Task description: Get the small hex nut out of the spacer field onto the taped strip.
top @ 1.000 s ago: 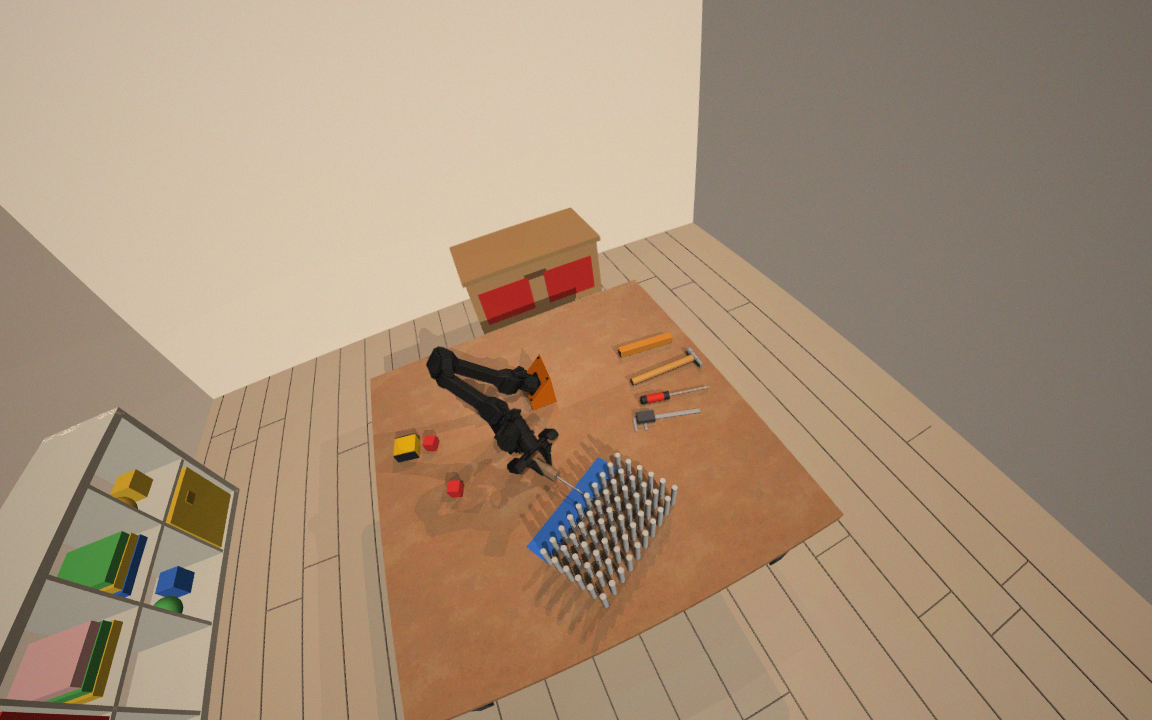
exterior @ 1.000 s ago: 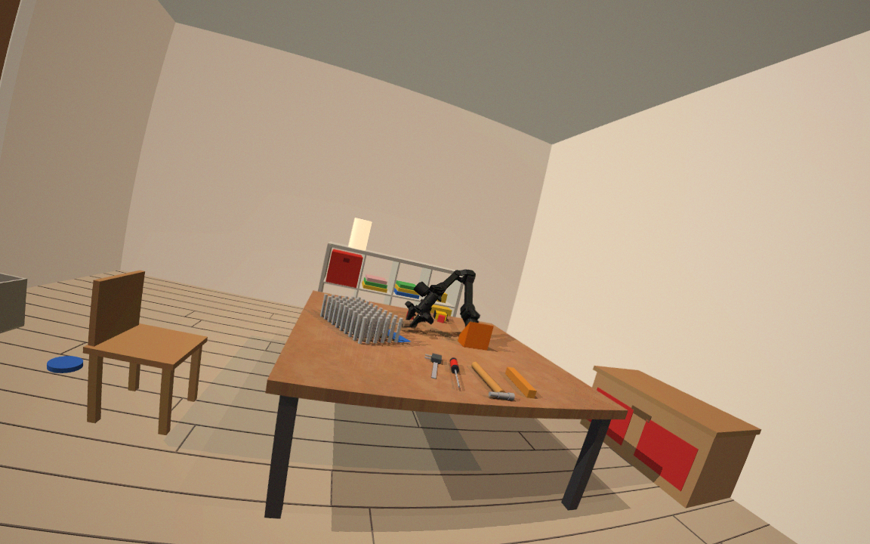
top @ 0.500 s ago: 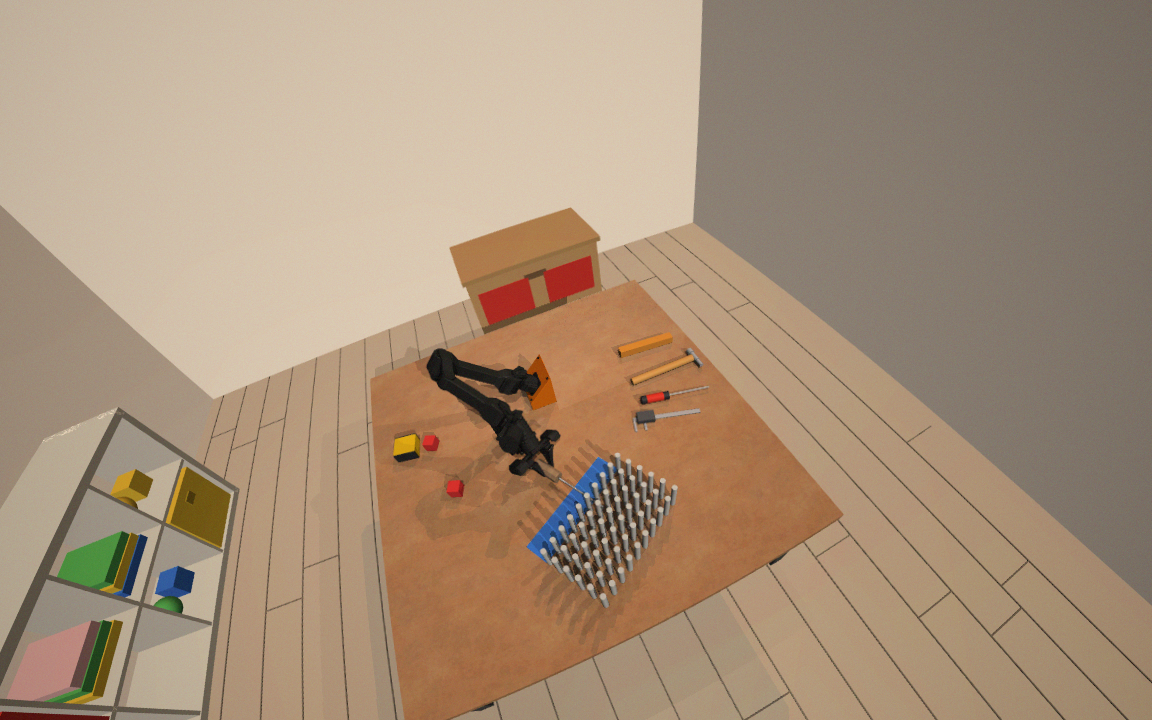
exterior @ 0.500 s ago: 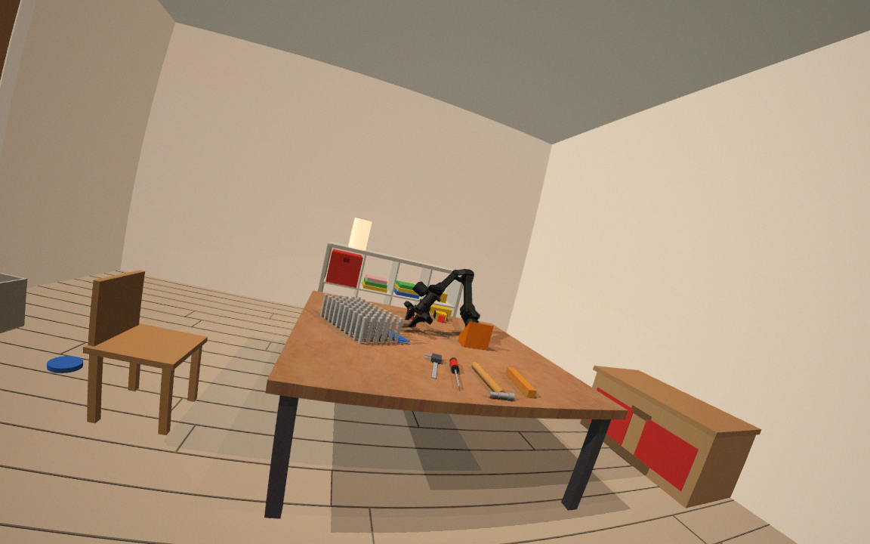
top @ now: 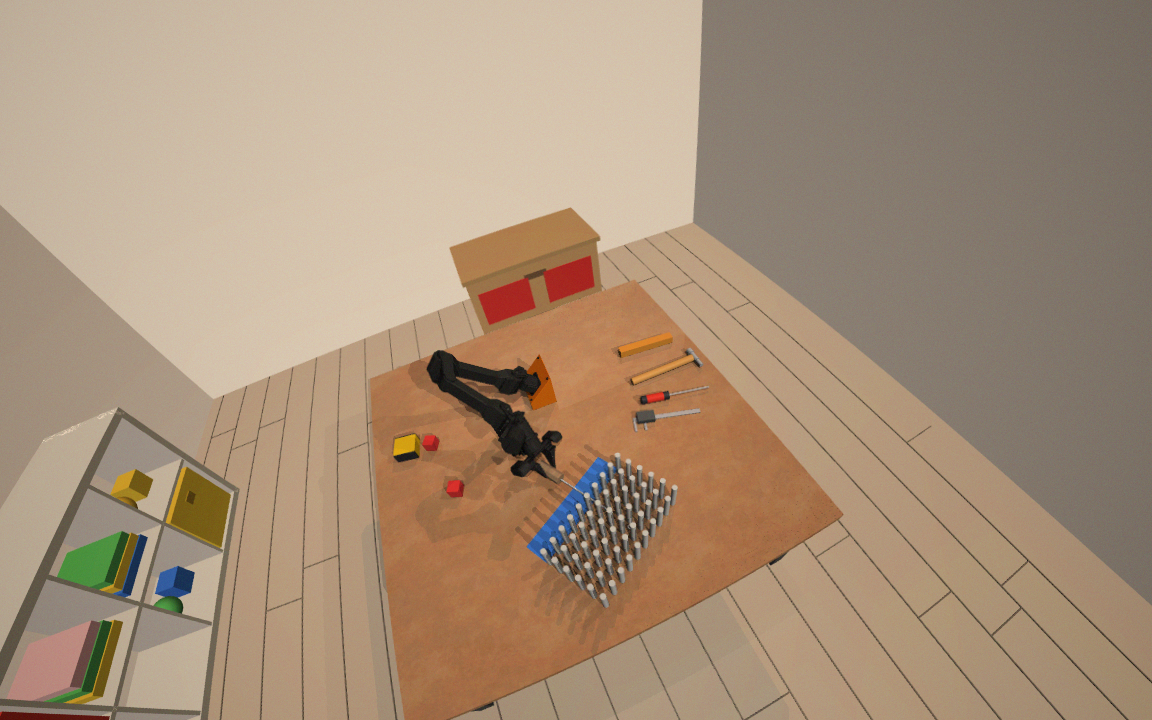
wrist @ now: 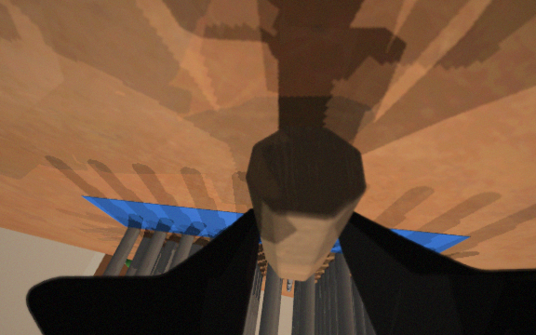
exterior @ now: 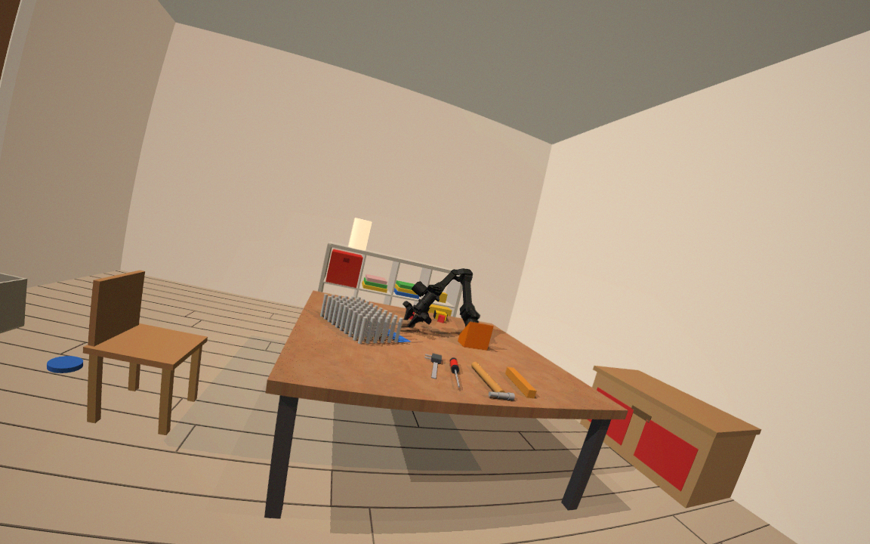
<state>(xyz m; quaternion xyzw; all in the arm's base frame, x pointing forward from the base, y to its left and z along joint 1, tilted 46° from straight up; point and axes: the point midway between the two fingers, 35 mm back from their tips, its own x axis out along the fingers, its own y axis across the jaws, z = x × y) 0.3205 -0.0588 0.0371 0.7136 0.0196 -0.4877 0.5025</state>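
The blue taped strip is 12 cm ahead of my gripper tip, 3 cm to the left of it and 3 cm below it. From my gripper tip the other things lie so: yellow block 45 cm to the right, 32 cm behind, 1 cm below; hook tool 9 cm ahead, 5 cm to the left; orange bar 53 cm to the left, 37 cm behind, 2 cm below.
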